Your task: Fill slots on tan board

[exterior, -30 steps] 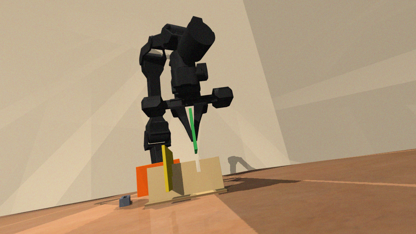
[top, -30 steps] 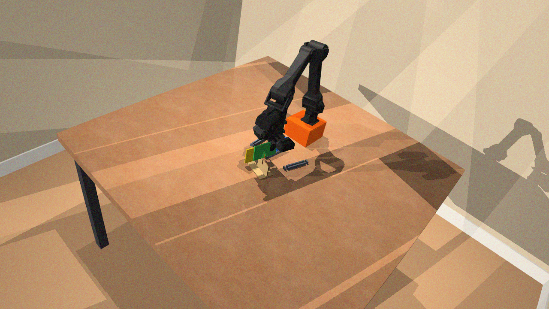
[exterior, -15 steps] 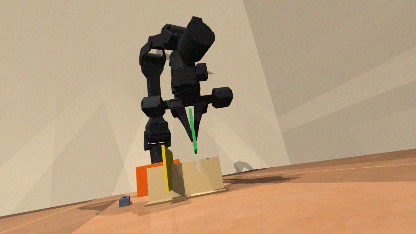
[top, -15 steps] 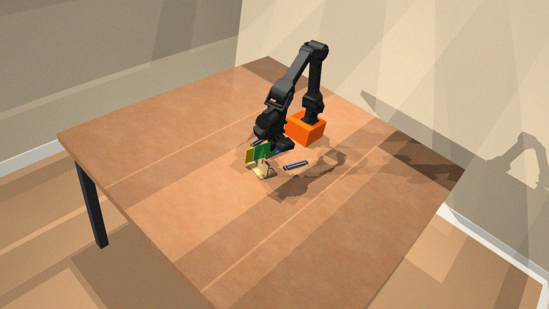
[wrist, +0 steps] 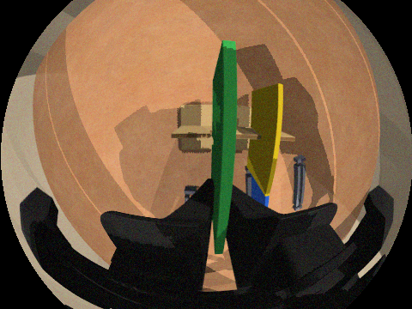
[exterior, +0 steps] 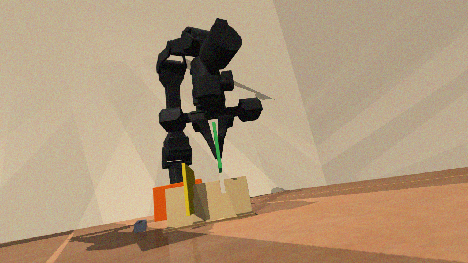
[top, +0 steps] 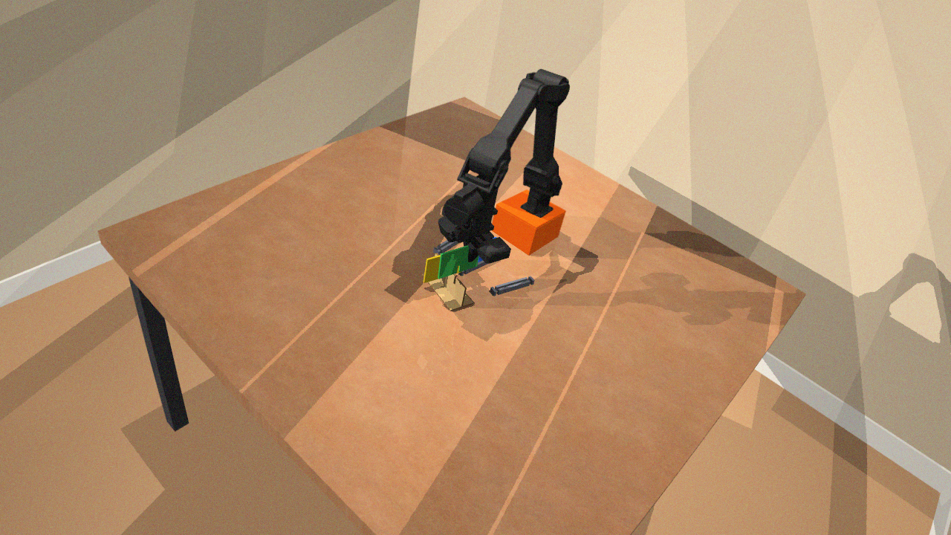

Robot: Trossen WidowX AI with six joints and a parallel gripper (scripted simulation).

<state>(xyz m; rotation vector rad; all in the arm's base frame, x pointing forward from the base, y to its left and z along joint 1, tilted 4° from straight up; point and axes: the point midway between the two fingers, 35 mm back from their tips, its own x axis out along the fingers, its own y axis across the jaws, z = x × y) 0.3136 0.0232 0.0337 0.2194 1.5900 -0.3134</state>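
Now: gripper tip 70 mm above the tan board, 30 mm to the left of it and 20 mm short of it. Also, from my gripper tip: blue board: 100 mm behind, 70 mm below, 40 mm to the right; green board: 30 mm ahead, 10 mm to the right; yellow board: 60 mm to the right, 50 mm below, 10 mm ahead.
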